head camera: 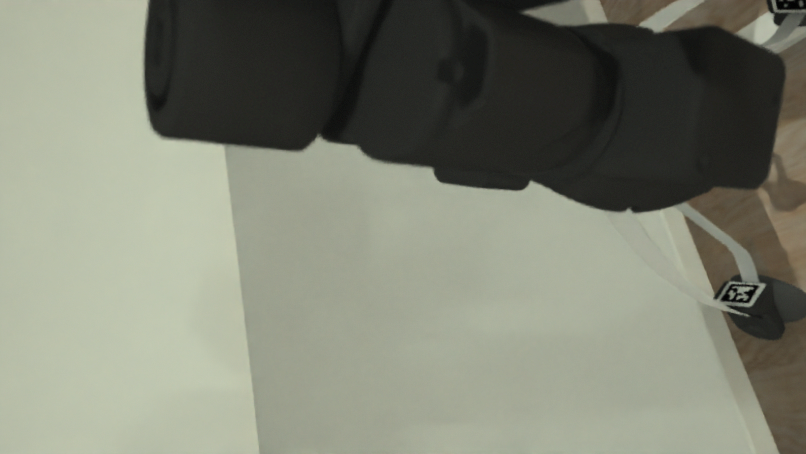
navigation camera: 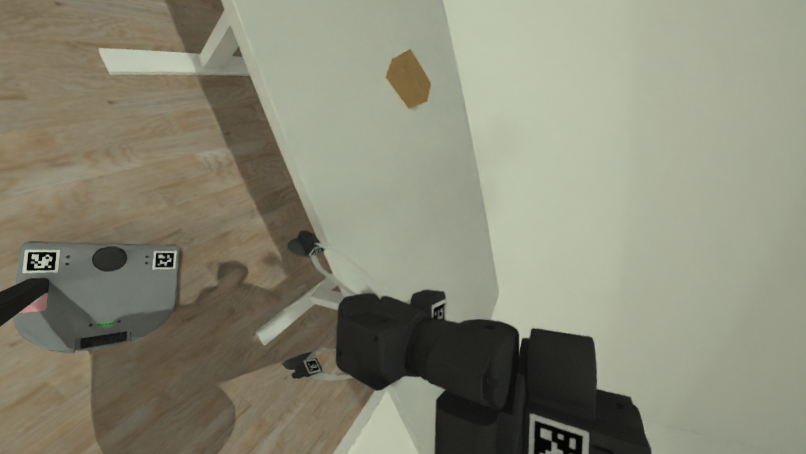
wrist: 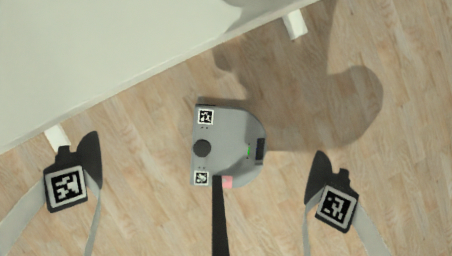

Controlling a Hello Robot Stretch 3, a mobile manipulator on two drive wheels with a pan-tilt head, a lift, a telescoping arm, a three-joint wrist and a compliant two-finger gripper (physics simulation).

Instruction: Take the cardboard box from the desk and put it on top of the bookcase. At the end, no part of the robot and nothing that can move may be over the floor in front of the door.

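Pixels of known places: gripper, between the fingertips: (head camera: 805, 159) (navigation camera: 294, 300) (wrist: 207, 160); robot's base, origin of its link: (navigation camera: 110, 257) (wrist: 204, 139).
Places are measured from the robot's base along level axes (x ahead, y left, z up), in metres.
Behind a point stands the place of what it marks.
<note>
The cardboard box (navigation camera: 408, 80) @[x 0.401, y -0.367, z 0.991 m] is a small brown block on the white desk (head camera: 451, 349) @[x 0.162, y -0.435, z 0.951 m] (navigation camera: 383, 186) @[x 0.176, y -0.344, z 0.951 m] (wrist: 100, 60) @[x 0.047, y -0.253, z 0.951 m], near the desk's wall-side edge at the top of the navigation view. My gripper (head camera: 775, 157) @[x -0.021, y -0.188, z 0.923 m] (navigation camera: 303, 305) @[x -0.021, y -0.188, z 0.923 m] (wrist: 207, 160) @[x -0.021, y -0.188, z 0.923 m] is open, its two fingers wide apart with no object between them. It hangs above the floor beside the desk's long edge, well away from the box. The wrist hides part of the desk in the head view. The box does not show in the head or wrist view. I cannot make out the bookcase or the door.
My grey base (navigation camera: 104, 293) @[x -0.098, y 0.006, z 0.161 m] (wrist: 230, 142) @[x -0.110, y -0.032, z 0.160 m] stands on the wood floor (navigation camera: 141, 169) @[x 0.327, y -0.052, z 0.000 m] (wrist: 150, 225) @[x 0.249, y 0.476, z 0.001 m] beside the desk. White desk feet (navigation camera: 152, 60) (wrist: 295, 25) stick out from under it. A pale wall (head camera: 112, 225) @[x 0.138, y -1.127, z 1.135 m] (navigation camera: 648, 169) @[x 0.318, y -1.019, z 1.490 m] runs along the desk's far side.
</note>
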